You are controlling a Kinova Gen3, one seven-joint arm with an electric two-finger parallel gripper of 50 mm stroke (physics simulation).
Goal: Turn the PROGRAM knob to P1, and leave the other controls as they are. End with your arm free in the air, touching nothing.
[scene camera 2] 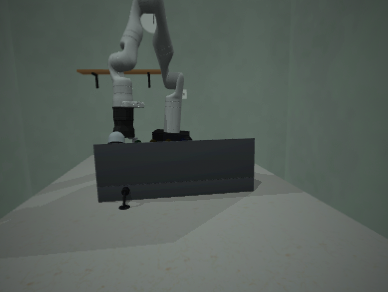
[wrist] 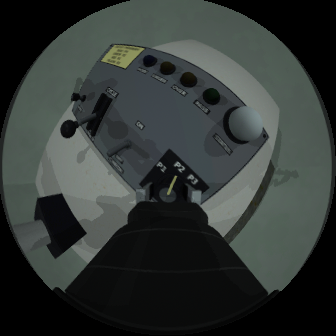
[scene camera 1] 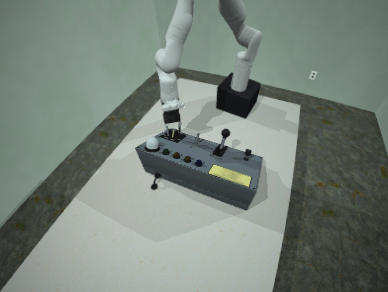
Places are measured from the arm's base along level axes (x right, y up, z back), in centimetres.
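Pixels of known places: gripper, fingertip midpoint: (wrist: 167, 188) (scene camera 1: 174, 133); arm's base, link origin: (scene camera 2: 171, 132) (wrist: 44, 231) (scene camera 1: 238, 86).
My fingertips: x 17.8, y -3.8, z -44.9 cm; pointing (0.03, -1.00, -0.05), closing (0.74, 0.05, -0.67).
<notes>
Ahead of a thing's pixels: the offset from my fingertips to its top centre. "*": to the spot under its first point.
The PROGRAM knob @(dx +0.4, dy +2.3, dz +0.0 cm) (scene camera 1: 173, 134) (wrist: 170, 192) is a dark round knob with a yellow pointer line, on a black plate @(dx +0.4, dy +0.7, dz -0.7 cm) (wrist: 169, 159) marked P1, P2 and P3. In the wrist view its pointer is directed at P2. My gripper (scene camera 1: 173, 131) (wrist: 167, 188) is open, pointing down over the knob, with one fingertip on each side of it. Whether the fingers touch the knob I cannot tell. In the second scene view the fingertips are partly hidden behind the control box (scene camera 2: 175, 167).
On the box are a white dome @(* dx -0.3, dy +9.5, dz -15.8 cm) (scene camera 1: 152, 143) (scene camera 2: 116, 137) (wrist: 245, 123), several coloured buttons, a toggle switch @(dx -11.6, dy +2.2, dz +1.4 cm) (scene camera 1: 197, 138) (wrist: 120, 148), a ball-topped lever @(dx -23.4, dy +5.7, dz +6.6 cm) (scene camera 1: 225, 133) (wrist: 68, 129), a small black control @(dx -35.6, dy +3.0, dz +0.9 cm) (scene camera 1: 247, 153) and a yellow label @(* dx -32.8, dy +5.9, dz -15.3 cm) (scene camera 1: 230, 176). A small black lever @(* dx -2.2, dy -7.9, dz -22.9 cm) (scene camera 1: 155, 181) (scene camera 2: 125, 198) is at the box's front.
</notes>
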